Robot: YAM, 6 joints.
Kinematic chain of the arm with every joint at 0, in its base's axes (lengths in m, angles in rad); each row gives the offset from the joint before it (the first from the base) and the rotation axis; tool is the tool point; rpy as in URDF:
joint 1: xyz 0 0 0.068 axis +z
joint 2: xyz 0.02 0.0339 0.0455 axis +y
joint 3: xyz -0.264 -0.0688 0 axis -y
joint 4: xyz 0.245 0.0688 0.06 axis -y
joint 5: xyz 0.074 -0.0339 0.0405 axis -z
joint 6: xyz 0.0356 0 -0.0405 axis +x
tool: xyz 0 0 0 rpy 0 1.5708 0
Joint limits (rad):
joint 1: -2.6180..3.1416
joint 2: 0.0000..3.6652
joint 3: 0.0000..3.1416
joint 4: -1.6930..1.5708
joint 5: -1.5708..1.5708
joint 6: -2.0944..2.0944
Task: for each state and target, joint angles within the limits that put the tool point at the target. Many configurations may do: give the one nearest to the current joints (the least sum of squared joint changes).
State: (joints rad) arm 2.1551 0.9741 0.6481 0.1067 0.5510 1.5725
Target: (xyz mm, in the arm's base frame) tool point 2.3 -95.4 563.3
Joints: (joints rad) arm 1.4827 0.4381 1.3914 0.3232 0.3048 1.5725
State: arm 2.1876 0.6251 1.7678 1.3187 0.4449 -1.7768
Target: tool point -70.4 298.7 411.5
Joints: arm 1.8576 1.4127 1.0394 1.1102 0.4970 -1.7768
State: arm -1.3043 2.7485 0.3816 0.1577 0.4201 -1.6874
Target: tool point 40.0 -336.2 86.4
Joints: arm -1.4049 1.9171 0.7854 0.2856 0.4687 -1.6874
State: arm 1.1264 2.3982 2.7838 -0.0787 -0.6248 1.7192
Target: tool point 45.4 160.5 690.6
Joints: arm 1.1315 1.8409 3.1416 -0.4864 -0.8683 1.7192
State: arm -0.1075 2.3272 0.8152 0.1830 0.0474 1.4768
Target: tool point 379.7 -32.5 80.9
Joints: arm -0.0811 2.0366 0.9641 0.2274 0.0461 1.4768
